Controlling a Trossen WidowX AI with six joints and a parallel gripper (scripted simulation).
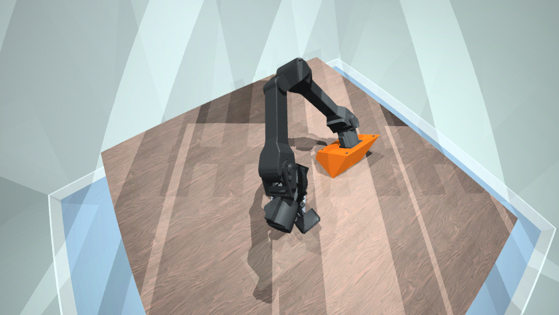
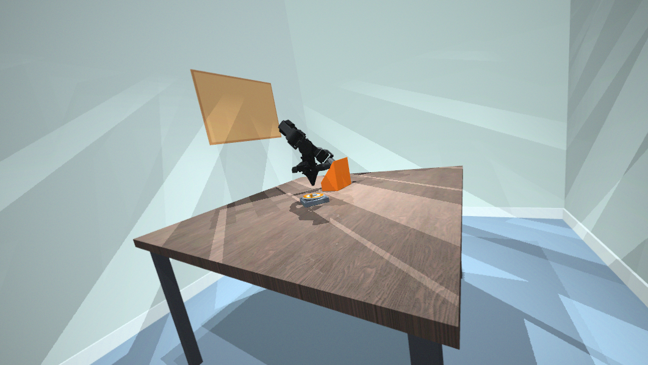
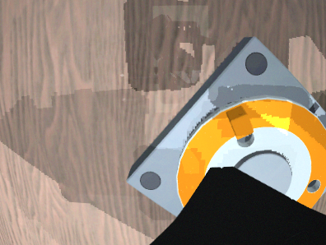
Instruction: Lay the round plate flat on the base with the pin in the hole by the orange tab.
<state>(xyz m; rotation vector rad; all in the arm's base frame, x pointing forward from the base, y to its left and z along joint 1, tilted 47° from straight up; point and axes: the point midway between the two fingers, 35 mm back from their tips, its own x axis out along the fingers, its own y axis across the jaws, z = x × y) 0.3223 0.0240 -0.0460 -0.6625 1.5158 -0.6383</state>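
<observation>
The round plate is 1 cm behind my gripper tip, 3 cm to the right of it and 6 cm below it.
</observation>
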